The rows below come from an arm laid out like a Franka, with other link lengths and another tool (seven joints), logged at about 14 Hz.
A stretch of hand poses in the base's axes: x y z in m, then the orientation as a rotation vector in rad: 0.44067 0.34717 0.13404 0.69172 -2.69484 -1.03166; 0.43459 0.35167 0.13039 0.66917 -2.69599 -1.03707; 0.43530 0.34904 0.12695 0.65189 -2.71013 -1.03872; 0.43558 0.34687 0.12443 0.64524 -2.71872 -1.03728; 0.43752 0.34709 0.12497 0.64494 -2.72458 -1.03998; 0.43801 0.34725 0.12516 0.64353 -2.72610 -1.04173; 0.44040 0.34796 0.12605 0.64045 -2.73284 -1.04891; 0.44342 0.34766 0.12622 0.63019 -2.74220 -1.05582; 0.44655 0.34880 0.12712 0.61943 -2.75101 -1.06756; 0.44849 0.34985 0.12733 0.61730 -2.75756 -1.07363; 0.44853 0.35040 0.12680 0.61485 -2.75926 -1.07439; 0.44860 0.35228 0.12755 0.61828 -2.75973 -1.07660; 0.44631 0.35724 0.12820 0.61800 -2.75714 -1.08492; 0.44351 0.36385 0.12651 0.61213 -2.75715 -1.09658; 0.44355 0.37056 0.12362 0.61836 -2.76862 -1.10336; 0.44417 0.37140 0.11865 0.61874 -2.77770 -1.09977; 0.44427 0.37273 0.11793 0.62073 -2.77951 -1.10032; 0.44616 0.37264 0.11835 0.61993 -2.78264 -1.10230; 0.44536 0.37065 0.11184 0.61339 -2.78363 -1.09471; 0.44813 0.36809 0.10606 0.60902 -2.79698 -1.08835; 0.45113 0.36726 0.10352 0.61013 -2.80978 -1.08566; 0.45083 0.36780 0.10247 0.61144 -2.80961 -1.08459
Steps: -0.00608 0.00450 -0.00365 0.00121 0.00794 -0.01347; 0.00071 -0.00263 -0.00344 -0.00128 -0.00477 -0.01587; 0.00028 -0.00217 -0.00252 -0.00203 -0.00420 -0.00715; 0.00194 0.00022 0.00054 0.00154 -0.00523 -0.00322; 0.00049 0.00016 0.00019 0.00098 -0.00096 -0.00172; 0.00239 0.00071 0.00089 0.00427 -0.00553 -0.00584; 0.00302 -0.00030 0.00017 0.00330 -0.00472 -0.01078; 0.00313 0.00114 0.00090 0.00654 -0.00494 -0.01157; 0.00194 0.00105 0.00021 0.00355 -0.00568 -0.00503; 0.00004 0.00055 -0.00053 0.00022 -0.00055 -0.00218; 0.00007 0.00188 0.00075 0.00172 -0.00220 0.00126; -0.00229 0.00496 0.00065 0.00570 0.00080 -0.00033; -0.00280 0.00661 -0.00169 0.00736 0.00031 -0.00500; 0.00004 0.00671 -0.00289 0.00431 -0.01341 -0.00299; 0.00062 0.00084 -0.00497 -0.00289 -0.00706 -0.00334; 0.00010 0.00133 -0.00072 0.00040 -0.00244 0.00014; 0.00189 -0.00009 0.00042 0.00109 -0.00265 -0.00214; -0.00080 -0.00199 -0.00651 -0.00555 0.00329 -0.00271; 0.00277 -0.00256 -0.00578 -0.00526 -0.00820 -0.00731; 0.00300 -0.00083 -0.00254 -0.00240 -0.01069 -0.00472; -0.00030 0.00054 -0.00105 -0.00062 -0.00019 0.00092
